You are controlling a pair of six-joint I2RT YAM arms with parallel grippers.
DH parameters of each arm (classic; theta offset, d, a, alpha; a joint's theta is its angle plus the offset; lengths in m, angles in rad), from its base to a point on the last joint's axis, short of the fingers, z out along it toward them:
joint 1: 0 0.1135 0.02 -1.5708
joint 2: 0 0 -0.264 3.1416
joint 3: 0.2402 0 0.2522 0
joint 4: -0.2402 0 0.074 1.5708
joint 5: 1.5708 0 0 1.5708
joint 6: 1.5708 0.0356 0 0
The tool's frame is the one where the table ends.
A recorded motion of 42 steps. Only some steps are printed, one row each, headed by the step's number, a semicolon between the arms.
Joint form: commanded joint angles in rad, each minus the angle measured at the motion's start. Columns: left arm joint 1, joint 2, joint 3, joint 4, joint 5, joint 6; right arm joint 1, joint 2, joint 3, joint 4, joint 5, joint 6.
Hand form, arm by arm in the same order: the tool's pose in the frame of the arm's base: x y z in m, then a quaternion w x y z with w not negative. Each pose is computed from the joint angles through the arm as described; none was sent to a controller.
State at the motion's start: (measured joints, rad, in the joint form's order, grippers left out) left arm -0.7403 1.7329 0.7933 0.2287 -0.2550 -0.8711; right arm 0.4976 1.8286 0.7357 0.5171 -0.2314 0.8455
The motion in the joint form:
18: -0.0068 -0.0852 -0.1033 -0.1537 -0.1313 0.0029; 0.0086 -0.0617 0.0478 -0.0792 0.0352 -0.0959
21: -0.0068 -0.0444 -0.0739 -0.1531 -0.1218 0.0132; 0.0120 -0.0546 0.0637 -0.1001 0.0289 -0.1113
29: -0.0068 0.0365 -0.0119 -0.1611 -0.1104 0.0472; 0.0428 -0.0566 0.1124 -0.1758 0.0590 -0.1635
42: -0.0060 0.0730 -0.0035 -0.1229 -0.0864 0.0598; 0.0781 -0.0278 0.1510 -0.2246 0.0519 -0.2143
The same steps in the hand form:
18: 0.2279 -0.1928 0.1283 0.35939 -0.12053 0.91828 -0.11433; 0.3030 0.1759 0.1453 0.34489 0.05761 0.86668 0.35582
21: 0.2336 -0.1985 0.1242 0.35380 -0.11342 0.92165 -0.11191; 0.3045 0.1784 0.1454 0.34086 0.04876 0.86994 0.35306
29: 0.2448 -0.2094 0.1155 0.34388 -0.09377 0.92890 -0.10046; 0.3050 0.1901 0.1529 0.34345 0.02133 0.87782 0.33320
42: 0.2485 -0.2136 0.1087 0.34033 -0.08534 0.92993 -0.11010; 0.3035 0.2045 0.1497 0.32952 -0.01636 0.88669 0.32393

